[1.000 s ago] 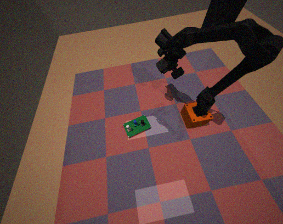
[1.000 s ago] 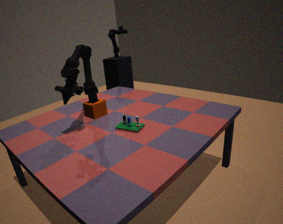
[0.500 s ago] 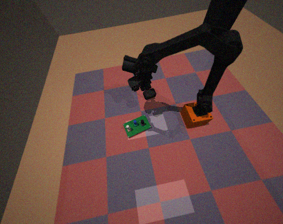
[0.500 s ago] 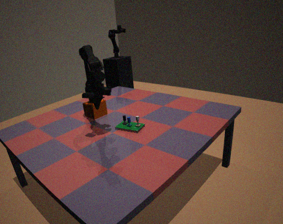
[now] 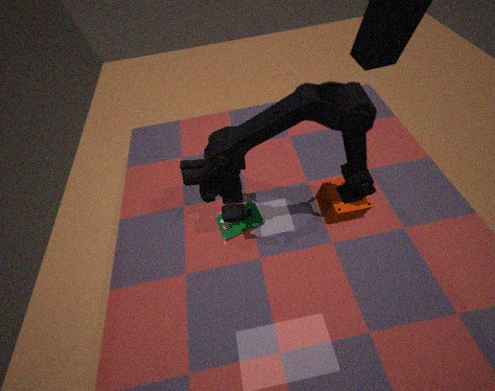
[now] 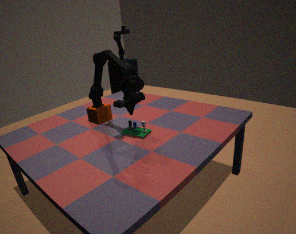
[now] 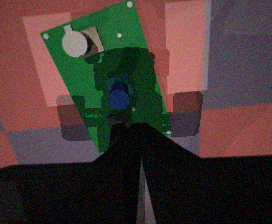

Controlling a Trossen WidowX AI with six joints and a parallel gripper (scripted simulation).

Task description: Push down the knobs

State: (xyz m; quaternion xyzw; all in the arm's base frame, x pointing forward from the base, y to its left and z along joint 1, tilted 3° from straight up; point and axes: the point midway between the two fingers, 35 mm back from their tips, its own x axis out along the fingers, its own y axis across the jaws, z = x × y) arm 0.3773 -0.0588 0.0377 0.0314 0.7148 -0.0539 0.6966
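Now: the blue knob 10 mm to the left of my gripper tip and 70 mm below it. The rest, counted from my gripper tip: white knob 50 mm ahead, 40 mm to the left, 60 mm below.
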